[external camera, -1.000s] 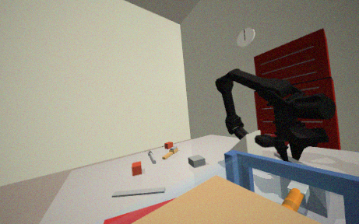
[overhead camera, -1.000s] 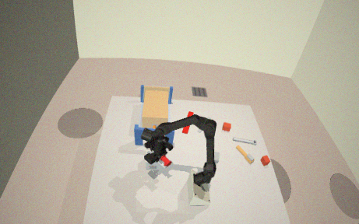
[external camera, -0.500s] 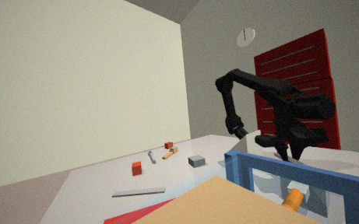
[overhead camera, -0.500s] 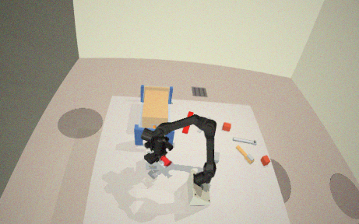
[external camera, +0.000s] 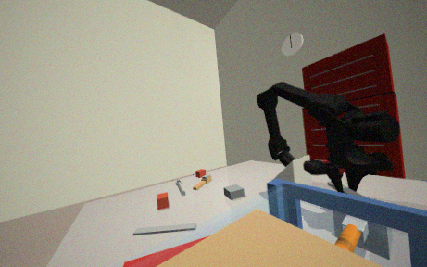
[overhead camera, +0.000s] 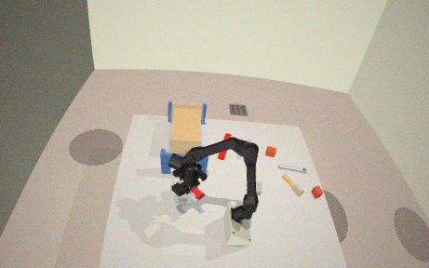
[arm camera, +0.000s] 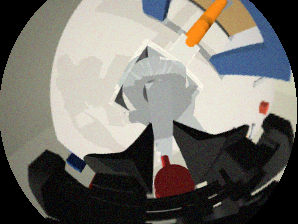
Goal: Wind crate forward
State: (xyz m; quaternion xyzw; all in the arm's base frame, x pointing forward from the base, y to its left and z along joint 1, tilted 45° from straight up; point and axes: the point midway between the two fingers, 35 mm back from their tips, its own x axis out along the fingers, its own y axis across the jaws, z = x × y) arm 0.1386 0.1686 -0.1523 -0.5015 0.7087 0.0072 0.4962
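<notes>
Now: the red knob 5 cm above my gripper tip, 4 cm to the right of it and 4 cm behind it. Also, from my gripper tip: blue frame 19 cm ahead, 4 cm to the left, 2 cm above; grey winch 6 cm below, 2 cm to the left, 1 cm ahead; winch handle 2 cm above, 1 cm to the right, 1 cm behind.
</notes>
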